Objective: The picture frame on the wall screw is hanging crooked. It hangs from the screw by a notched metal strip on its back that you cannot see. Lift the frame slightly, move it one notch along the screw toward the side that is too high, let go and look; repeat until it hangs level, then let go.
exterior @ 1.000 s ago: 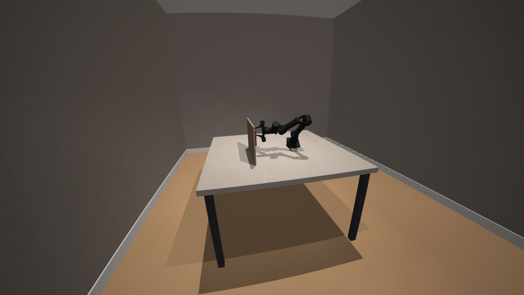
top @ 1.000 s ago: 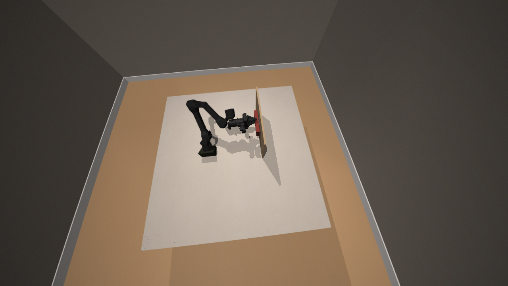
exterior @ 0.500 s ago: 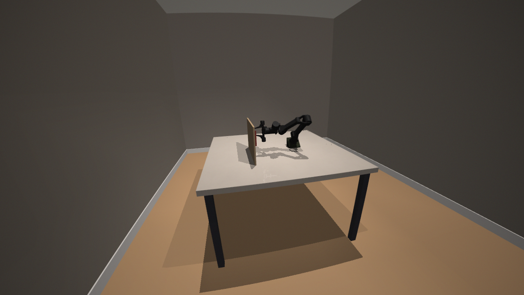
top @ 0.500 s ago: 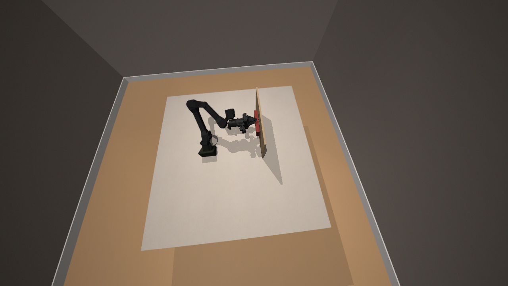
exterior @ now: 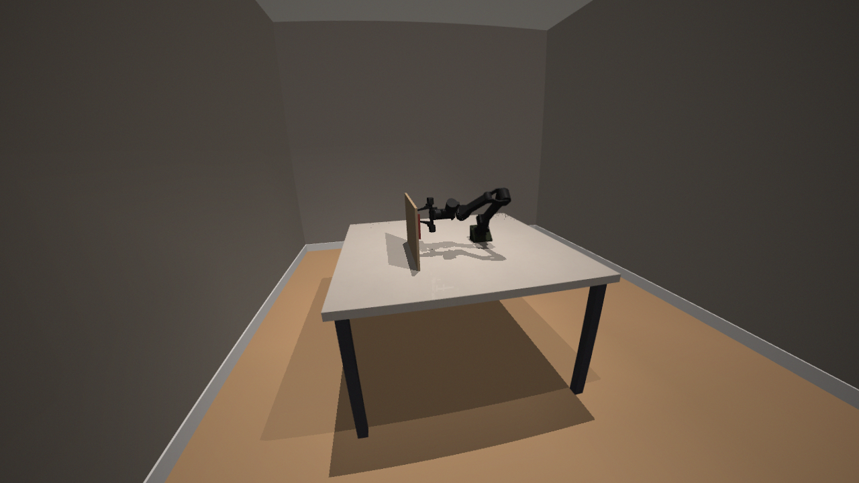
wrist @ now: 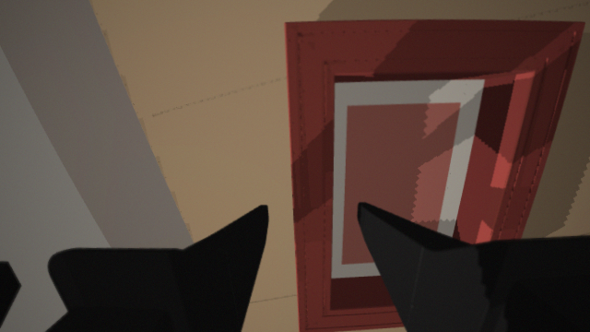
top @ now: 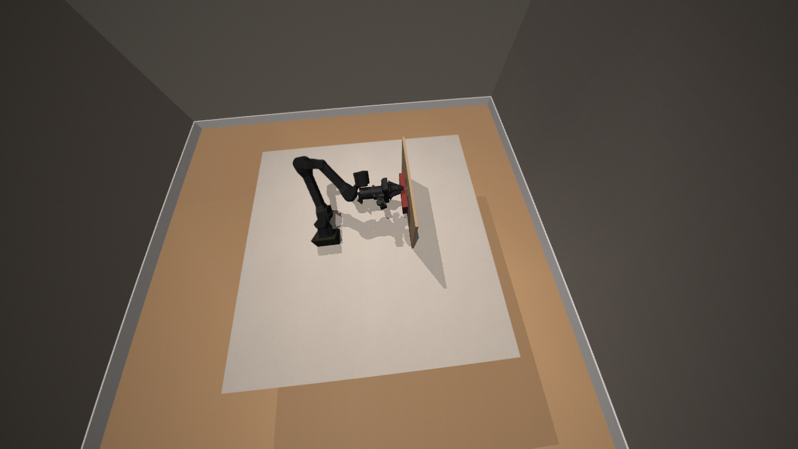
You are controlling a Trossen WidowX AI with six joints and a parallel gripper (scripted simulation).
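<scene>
Right now the red picture frame is 50 mm below my gripper tip and 10 mm ahead of it. The rest, counted from my gripper tip: tan wall panel 60 mm below, 20 mm ahead.
</scene>
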